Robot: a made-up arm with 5 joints.
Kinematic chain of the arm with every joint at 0, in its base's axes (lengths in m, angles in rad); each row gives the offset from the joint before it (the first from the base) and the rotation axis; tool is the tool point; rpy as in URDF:
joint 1: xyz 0.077 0 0.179 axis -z
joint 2: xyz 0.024 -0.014 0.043 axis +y
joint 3: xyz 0.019 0 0.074 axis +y
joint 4: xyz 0.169 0 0.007 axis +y
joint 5: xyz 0.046 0.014 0 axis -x
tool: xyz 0 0 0 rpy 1.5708 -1.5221 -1.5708
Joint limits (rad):
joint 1: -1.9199..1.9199
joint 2: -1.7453..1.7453
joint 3: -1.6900..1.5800
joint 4: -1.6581..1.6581
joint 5: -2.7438..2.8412
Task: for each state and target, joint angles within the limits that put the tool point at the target. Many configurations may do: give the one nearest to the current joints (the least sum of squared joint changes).
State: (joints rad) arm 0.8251 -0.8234 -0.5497 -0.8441 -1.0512
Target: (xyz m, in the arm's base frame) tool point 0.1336 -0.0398 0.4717
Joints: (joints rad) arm 0.6129 -0.7459 -0.1769 -0.9798 -1.0512
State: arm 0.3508 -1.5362 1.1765 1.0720 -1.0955
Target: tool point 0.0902 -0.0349 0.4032
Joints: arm 1.2092 -1.7453 0.4862 0.9876 -1.0955
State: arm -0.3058 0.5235 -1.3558 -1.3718 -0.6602
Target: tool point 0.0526 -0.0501 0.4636
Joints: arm -1.1176 -0.1073 -1.6900 -1.2816 -0.6602
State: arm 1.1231 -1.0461 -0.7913 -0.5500 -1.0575
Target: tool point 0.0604 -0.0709 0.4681
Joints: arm 1.8008 -0.9148 -0.0179 -0.6204 -1.0575
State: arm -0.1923 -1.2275 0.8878 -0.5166 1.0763
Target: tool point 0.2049 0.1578 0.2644
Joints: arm -0.8897 -0.6823 0.9281 -0.4053 1.0763
